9 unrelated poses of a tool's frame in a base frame.
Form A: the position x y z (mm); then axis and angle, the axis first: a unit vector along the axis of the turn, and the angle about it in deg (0 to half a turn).
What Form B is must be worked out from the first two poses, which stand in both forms.
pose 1, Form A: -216 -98 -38 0.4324 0.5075 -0.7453 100.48
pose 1, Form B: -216 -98 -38 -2.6 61.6 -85.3
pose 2, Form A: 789 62 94 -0.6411 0.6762 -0.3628 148.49
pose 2, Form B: 789 62 94 -127.6 -4.4 -95.2
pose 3, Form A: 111 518 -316 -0.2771 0.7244 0.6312 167.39
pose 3, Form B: 111 518 -316 102.6 30.2 -162.6
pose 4, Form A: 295 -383 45 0.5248 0.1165 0.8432 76.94
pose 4, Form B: 295 -383 45 37.1 -13.2 63.2
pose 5, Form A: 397 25 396 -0.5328 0.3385 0.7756 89.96
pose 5, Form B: 397 25 396 -24.2 48.7 64.5
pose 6, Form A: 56 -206 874 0.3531 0.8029 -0.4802 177.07
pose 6, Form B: 56 -206 874 -125.5 22.3 144.1
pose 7, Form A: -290 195 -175 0.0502 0.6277 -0.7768 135.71
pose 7, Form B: -290 195 -175 -68.3 30.3 -145.5
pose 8, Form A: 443 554 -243 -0.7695 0.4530 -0.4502 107.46
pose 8, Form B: 443 554 -243 -92.1 -1.0 -62.0
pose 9, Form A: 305 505 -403 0.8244 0.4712 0.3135 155.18
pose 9, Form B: 305 505 -403 138.9 -17.2 66.0
